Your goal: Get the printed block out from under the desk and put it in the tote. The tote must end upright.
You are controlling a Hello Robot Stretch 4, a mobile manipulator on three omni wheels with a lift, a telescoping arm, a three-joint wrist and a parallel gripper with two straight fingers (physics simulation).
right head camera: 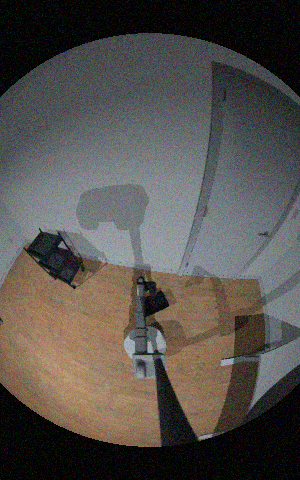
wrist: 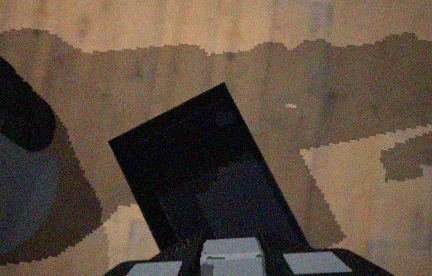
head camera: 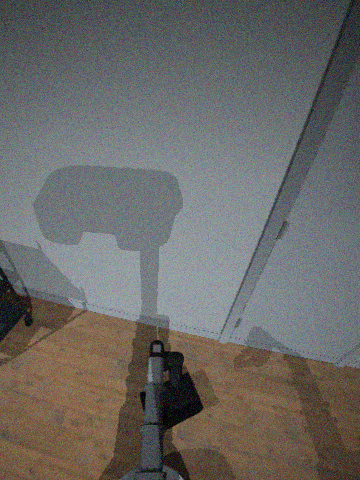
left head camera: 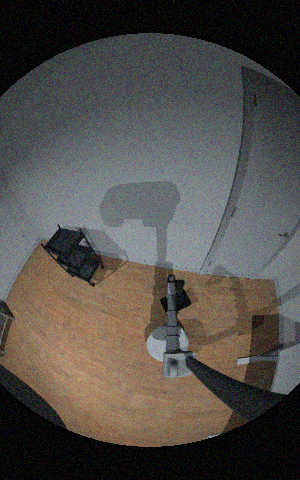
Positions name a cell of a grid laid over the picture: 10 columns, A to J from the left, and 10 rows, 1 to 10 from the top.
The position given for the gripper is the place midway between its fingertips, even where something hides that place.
Observation:
In view: the gripper (wrist: F10), a tote (head camera: F9), a black wheeled cart (left head camera: C6) and a door (right head camera: I5).
The tote shows as well in the wrist view (wrist: E7). The door shows as well in the left head camera view (left head camera: I5). The wrist view does not show the black wheeled cart: it is out of frame.

